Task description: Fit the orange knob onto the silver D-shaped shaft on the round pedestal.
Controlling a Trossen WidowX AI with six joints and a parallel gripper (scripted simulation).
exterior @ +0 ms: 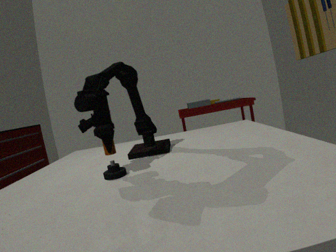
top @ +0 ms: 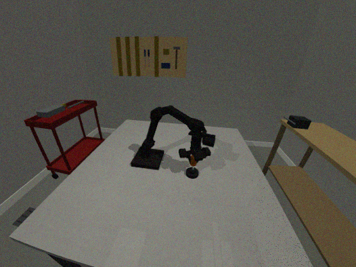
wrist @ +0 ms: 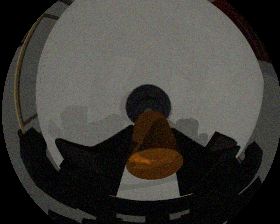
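My gripper tip is now 3 cm below the orange knob. The rest, counted from my gripper tip: black round pedestal: 6 cm below.
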